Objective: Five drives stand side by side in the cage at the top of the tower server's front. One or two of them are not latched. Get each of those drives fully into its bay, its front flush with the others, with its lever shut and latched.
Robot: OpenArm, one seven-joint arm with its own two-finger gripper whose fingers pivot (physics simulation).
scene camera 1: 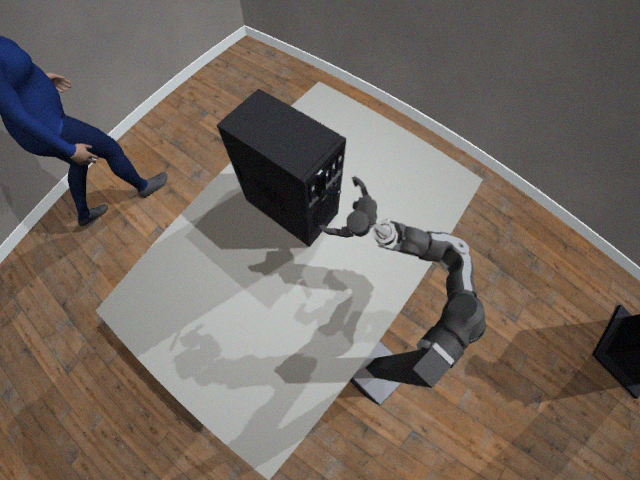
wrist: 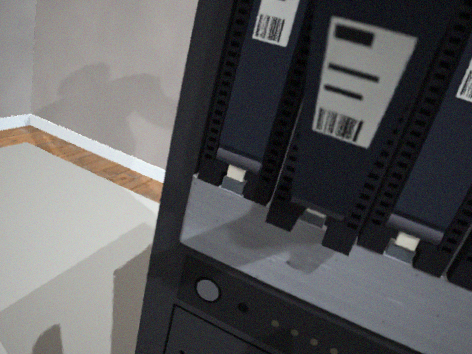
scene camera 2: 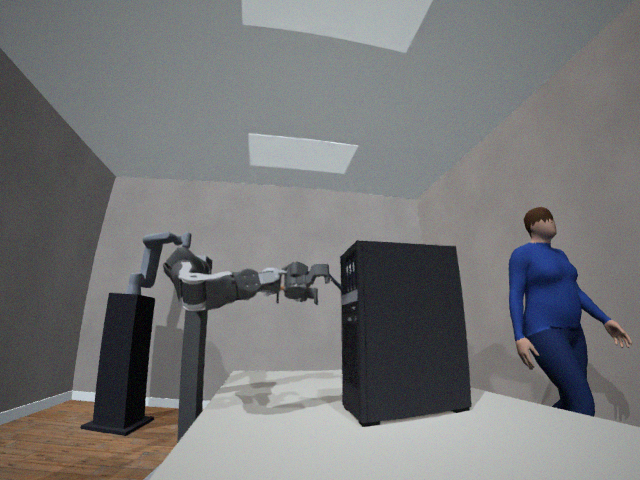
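Observation:
The black tower server [scene camera 1: 273,136] [scene camera 2: 413,330] [wrist: 169,220] stands upright. In the wrist view, the second drive from the left [wrist: 325,175] stands forward of its neighbours, its lower end overhanging the grey ledge. Its lever [scene camera 2: 334,281] leans out from the tower front, upper end outward. The leftmost drive [wrist: 247,110] and the third drive [wrist: 435,175] sit further in, with pale latches at their lower ends. A further drive [wrist: 464,265] shows in part; the fifth does not show in the wrist view. My gripper [scene camera 1: 339,203] [scene camera 2: 321,286] is wide open and empty before the tower front; its fingers are outside the wrist view.
The tower stands on a pale table [scene camera 1: 413,155] [scene camera 2: 289,444]. A person in blue [scene camera 1: 31,103] [scene camera 2: 547,289] stands beyond the tower. A second small arm [scene camera 2: 149,258] stands on a black pedestal [scene camera 2: 121,356] behind mine. Below the drives are a grey ledge [wrist: 220,225] and a round button [wrist: 207,290].

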